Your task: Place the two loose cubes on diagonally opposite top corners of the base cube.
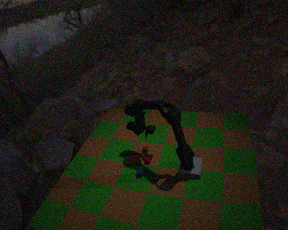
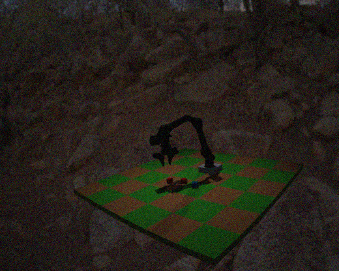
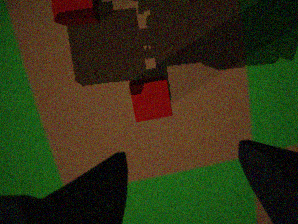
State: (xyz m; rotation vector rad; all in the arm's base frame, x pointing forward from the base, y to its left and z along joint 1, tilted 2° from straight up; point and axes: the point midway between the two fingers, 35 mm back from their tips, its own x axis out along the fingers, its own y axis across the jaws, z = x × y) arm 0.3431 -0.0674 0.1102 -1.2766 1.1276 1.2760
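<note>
My gripper tip is 7 cm past the blue base cube, 21 cm to the right of it and 11 cm above it.
</note>
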